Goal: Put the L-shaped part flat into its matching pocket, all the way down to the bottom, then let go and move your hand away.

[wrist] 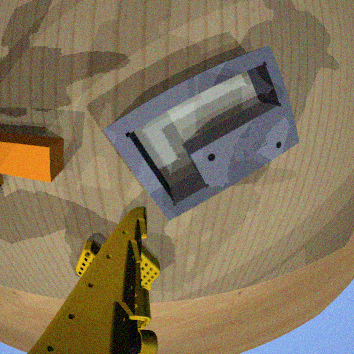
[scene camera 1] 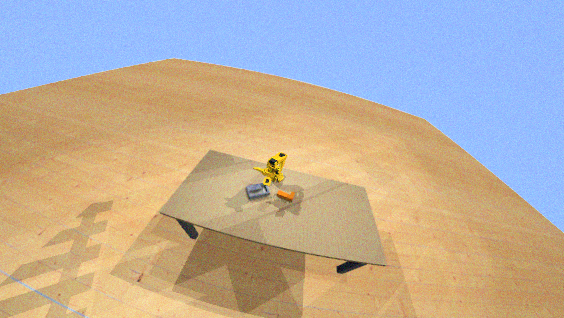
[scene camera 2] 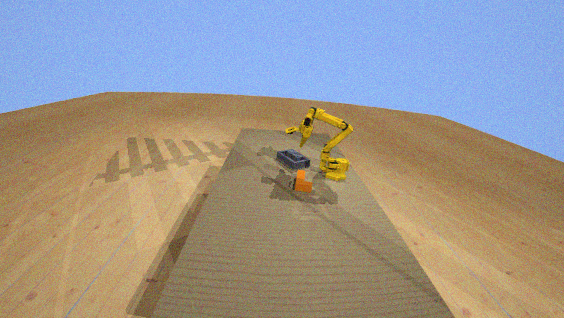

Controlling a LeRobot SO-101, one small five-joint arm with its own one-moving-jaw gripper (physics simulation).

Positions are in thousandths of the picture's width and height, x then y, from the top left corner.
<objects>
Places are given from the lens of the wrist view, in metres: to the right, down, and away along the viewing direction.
orange L-shaped part (wrist: 109, 445): -0.11, -0.02, 0.12
</objects>
